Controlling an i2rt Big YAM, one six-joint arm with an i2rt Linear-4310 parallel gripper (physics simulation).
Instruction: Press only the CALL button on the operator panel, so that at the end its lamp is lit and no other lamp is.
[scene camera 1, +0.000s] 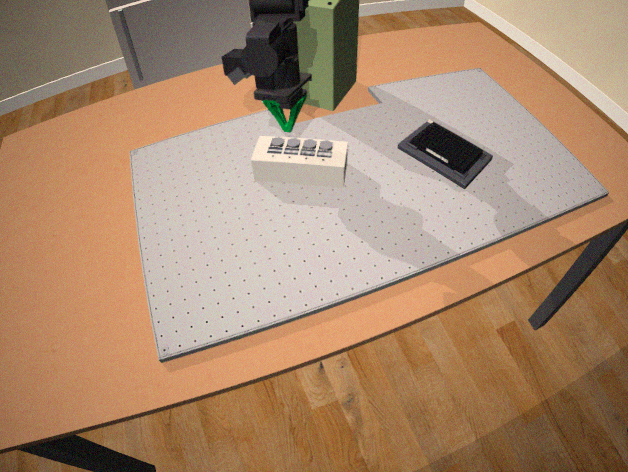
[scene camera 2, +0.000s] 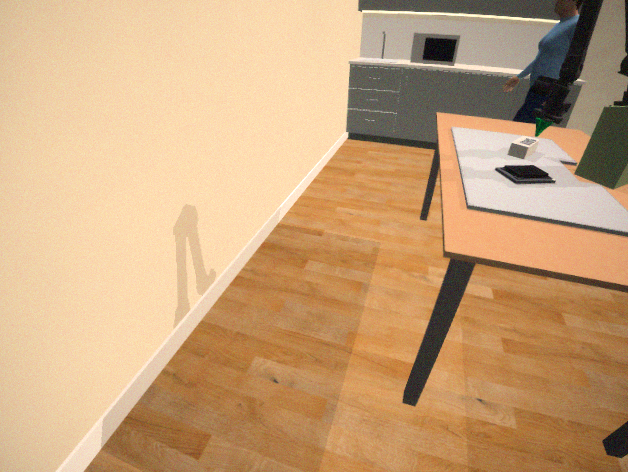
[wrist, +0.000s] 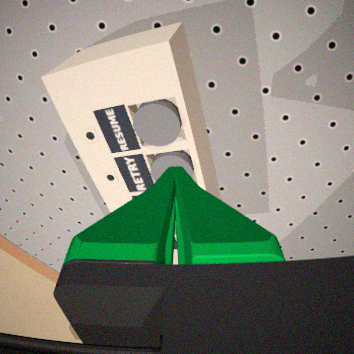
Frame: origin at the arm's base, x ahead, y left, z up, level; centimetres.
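Seen in the pictures: gripper, fingertip midpoint: (scene camera 1: 287, 131) (scene camera 2: 535, 136) (wrist: 174, 177).
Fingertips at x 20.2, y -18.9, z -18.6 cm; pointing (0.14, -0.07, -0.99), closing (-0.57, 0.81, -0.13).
A point is followed by its place in that frame.
The cream operator panel (scene camera 1: 299, 171) @[y -20.5, x 26.7, z -22.8 cm] (scene camera 2: 520, 149) @[y -11.8, x 28.6, z -22.5 cm] (wrist: 125, 70) @[y -23.5, x 18.1, z -20.8 cm] stands on the perforated board, with several grey round buttons on top. In the wrist view the RESUME button (wrist: 157, 123) @[y -20.9, x 19.4, z -20.5 cm] and its label (wrist: 118, 128) @[y -22.3, x 21.1, z -20.7 cm] show fully. The RETRY label (wrist: 134, 172) @[y -20.1, x 23.1, z -20.7 cm] and the RETRY button (wrist: 171, 161) @[y -19.0, x 20.8, z -20.5 cm] are partly covered by the fingers. The CALL button and its label are hidden there; in scene camera 1 the labels are too small to read. The visible lamps, RESUME (wrist: 90, 135) @[y -23.4, x 22.5, z -20.7 cm] and RETRY (wrist: 110, 177) @[y -21.1, x 24.4, z -20.7 cm], are dark. My gripper (scene camera 1: 287, 129) @[y -18.9, x 20.2, z -18.6 cm] (scene camera 2: 538, 135) @[y -18.9, x 20.2, z -18.6 cm] (wrist: 174, 177) @[y -18.9, x 20.2, z -18.6 cm] is shut and empty, its green tips above the panel's level, apart from the buttons.
The grey perforated board (scene camera 1: 228, 228) @[y -36.1, x 28.7, z -26.0 cm] (scene camera 2: 583, 203) @[y 27.5, x 24.5, z -25.9 cm] lies on the orange table (scene camera 1: 65, 203) @[y -63.9, x 0.9, z -27.3 cm] (scene camera 2: 533, 253) @[y 54.5, x 52.6, z -27.3 cm]. A flat black device in a dark frame (scene camera 1: 456, 147) @[y 9.7, x 36.6, z -23.5 cm] (scene camera 2: 525, 174) @[y 13.5, x 37.7, z -23.4 cm] lies on the board beyond the panel's right end in scene camera 1. A tall green block (scene camera 1: 345, 55) @[y 3.8, x 6.3, z -15.8 cm] (scene camera 2: 604, 147) @[y 3.0, x 6.8, z -14.6 cm] stands behind the board.
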